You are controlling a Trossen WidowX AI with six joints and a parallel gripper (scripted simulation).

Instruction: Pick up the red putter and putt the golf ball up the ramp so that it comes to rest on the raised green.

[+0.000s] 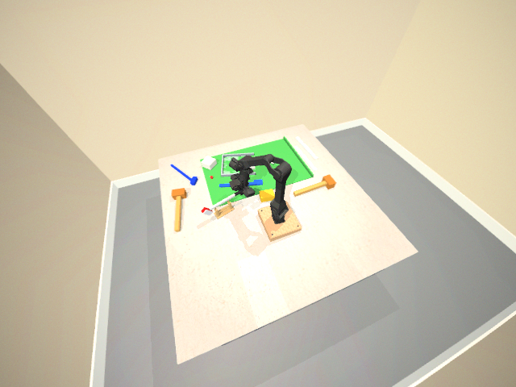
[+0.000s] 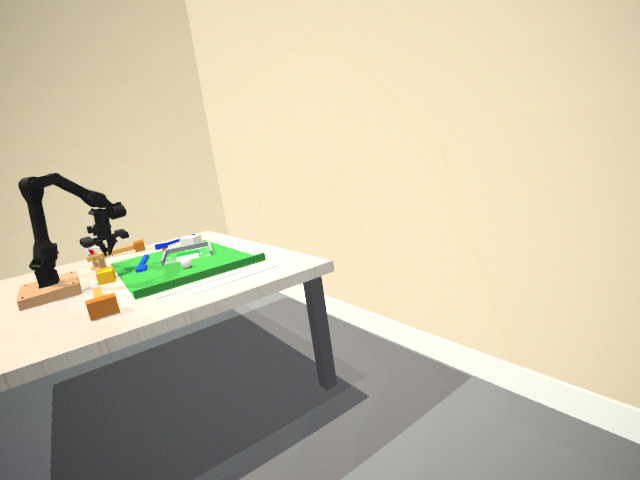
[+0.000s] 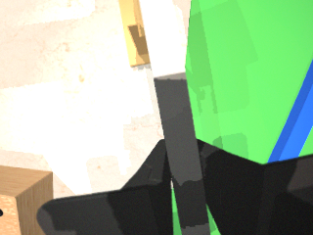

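The red putter lies 110 mm to the left of my gripper tip, 40 mm behind it and 30 mm above it. Also, from my gripper tip: yellow block: 170 mm to the right, 50 mm below, 20 mm behind; small wooden rack: 120 mm to the left, 40 mm below, 40 mm behind; white golf ball: 320 mm to the right, 270 mm ahead, 50 mm below.
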